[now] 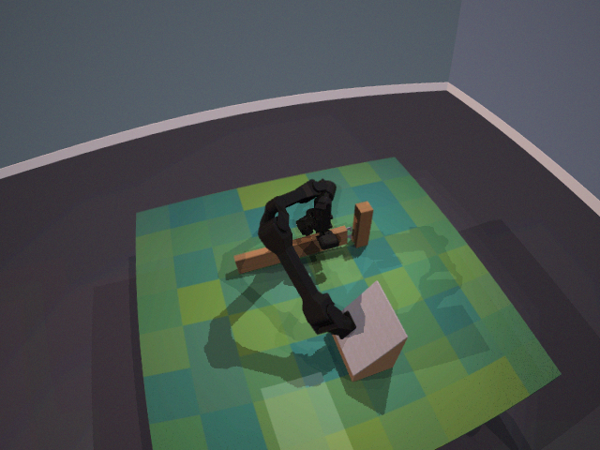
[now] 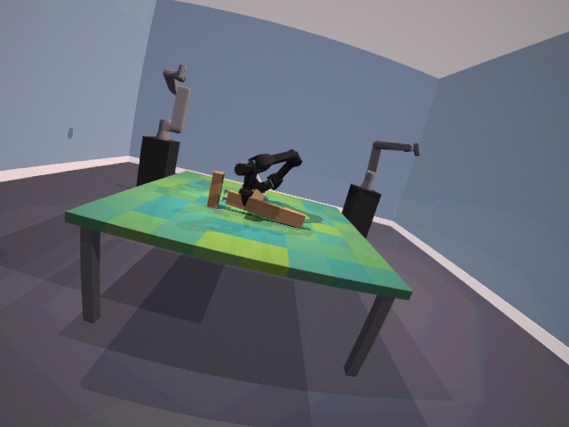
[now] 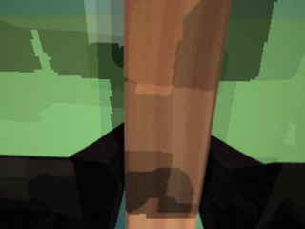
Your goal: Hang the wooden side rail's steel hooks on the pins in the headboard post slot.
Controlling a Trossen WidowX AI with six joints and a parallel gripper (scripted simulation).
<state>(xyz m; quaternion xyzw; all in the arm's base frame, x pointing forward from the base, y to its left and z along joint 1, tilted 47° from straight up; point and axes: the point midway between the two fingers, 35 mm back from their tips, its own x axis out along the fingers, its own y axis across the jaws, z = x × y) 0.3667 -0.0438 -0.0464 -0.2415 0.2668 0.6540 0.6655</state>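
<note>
Now: gripper tip 16 cm to the left of the headboard post and 4 cm below it.
</note>
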